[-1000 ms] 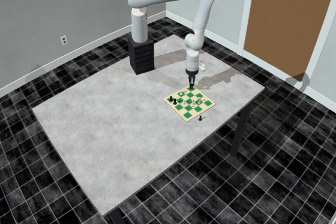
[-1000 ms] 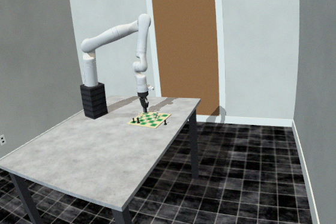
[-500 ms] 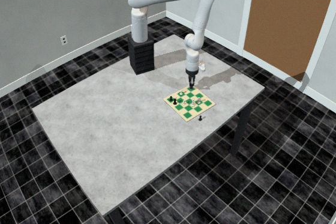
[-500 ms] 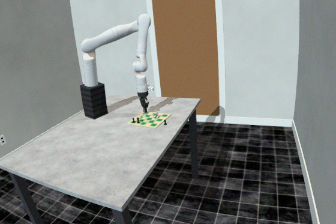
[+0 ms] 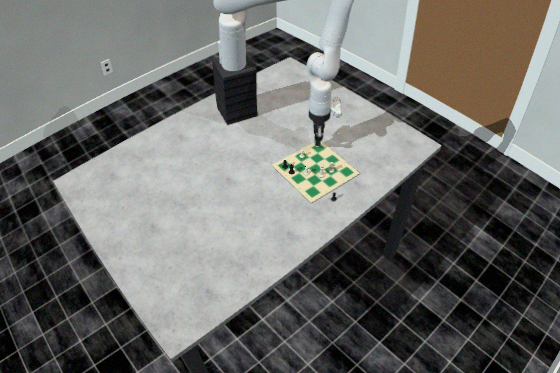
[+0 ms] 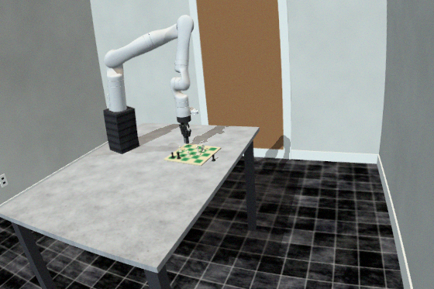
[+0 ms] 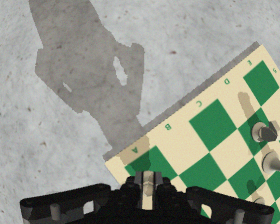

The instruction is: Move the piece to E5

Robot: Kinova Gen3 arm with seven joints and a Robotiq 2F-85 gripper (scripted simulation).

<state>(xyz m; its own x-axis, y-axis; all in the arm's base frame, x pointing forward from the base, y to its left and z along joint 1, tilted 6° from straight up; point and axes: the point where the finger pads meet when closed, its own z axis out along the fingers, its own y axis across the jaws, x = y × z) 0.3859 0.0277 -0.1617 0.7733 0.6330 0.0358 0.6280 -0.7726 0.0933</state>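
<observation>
Now: the cream chessboard 6 cm ahead of my hand, 9 cm to the right of it and 4 cm below it.
</observation>
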